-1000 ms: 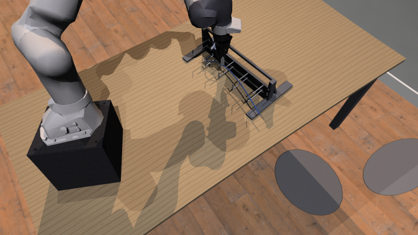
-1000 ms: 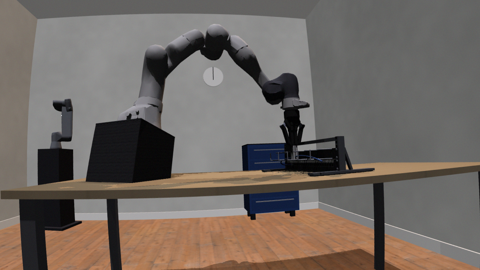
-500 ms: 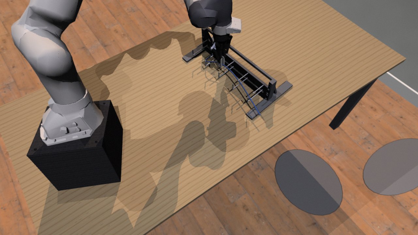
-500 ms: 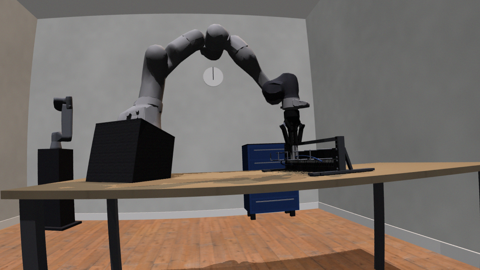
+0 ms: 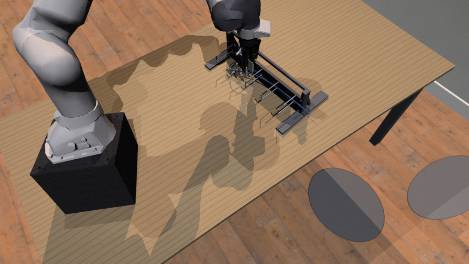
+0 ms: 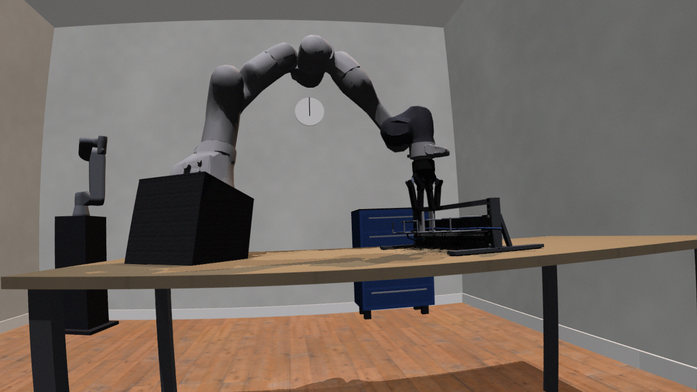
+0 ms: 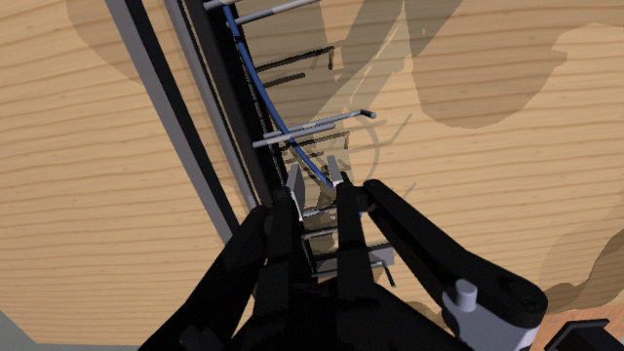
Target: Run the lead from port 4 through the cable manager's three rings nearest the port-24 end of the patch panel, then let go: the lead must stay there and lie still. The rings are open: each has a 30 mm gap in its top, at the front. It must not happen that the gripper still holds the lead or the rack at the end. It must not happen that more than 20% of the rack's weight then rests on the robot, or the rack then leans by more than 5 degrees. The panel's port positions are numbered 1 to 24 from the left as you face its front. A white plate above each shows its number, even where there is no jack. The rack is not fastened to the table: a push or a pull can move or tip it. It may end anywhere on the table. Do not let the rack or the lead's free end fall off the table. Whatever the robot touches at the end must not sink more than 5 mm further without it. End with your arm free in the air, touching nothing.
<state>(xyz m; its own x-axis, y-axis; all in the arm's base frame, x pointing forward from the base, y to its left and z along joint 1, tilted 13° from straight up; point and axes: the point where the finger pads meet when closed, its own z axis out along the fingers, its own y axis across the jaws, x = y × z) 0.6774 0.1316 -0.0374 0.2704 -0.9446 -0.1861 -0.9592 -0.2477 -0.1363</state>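
The rack lies 70 mm ahead of my hand, 30 mm to the right of it and 20 mm below it.
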